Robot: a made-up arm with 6 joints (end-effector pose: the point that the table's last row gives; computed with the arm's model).
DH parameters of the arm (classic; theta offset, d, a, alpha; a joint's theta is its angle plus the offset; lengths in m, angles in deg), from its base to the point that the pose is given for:
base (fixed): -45 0 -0.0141 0
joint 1: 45 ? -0.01 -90
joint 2: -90 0 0.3 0
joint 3: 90 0.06 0.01 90
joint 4: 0 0.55 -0.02 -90
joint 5: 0 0.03 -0.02 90
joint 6: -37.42 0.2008 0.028 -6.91
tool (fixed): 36.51 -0.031 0 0
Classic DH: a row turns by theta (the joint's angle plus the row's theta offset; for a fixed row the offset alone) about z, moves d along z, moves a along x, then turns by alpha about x.
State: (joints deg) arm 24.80 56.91 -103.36 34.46 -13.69 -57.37
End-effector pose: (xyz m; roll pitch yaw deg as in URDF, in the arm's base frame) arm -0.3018 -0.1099 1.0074 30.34 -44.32 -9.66
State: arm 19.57 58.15 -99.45 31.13 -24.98 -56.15
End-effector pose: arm -0.2747 -0.0814 1.0201 40.53 -44.59 -19.59
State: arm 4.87 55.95 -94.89 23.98 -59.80 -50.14
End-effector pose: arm -0.2762 -0.0235 0.9506 89.04 -53.73 -65.73
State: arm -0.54 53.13 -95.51 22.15 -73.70 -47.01
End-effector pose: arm -0.2918 0.0030 0.8949 118.87 -53.66 -93.98
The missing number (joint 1, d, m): 0.4
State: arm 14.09 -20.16 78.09 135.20 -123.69 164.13
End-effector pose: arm 0.2883 0.0030 0.8470 -148.14 -7.33 -178.02
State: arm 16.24 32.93 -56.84 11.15 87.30 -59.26
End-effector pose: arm 0.0201 0.1138 1.2495 -68.76 23.87 -53.88
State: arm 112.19 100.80 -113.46 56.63 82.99 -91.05
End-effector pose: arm -0.2686 0.1521 0.9574 -80.55 -11.61 73.57
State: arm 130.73 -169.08 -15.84 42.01 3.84 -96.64
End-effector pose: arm -0.0570 0.0104 -0.6113 174.70 -0.82 6.57
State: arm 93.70 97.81 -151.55 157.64 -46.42 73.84
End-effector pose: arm 0.0352 -0.1684 0.8549 -6.14 22.67 -28.19
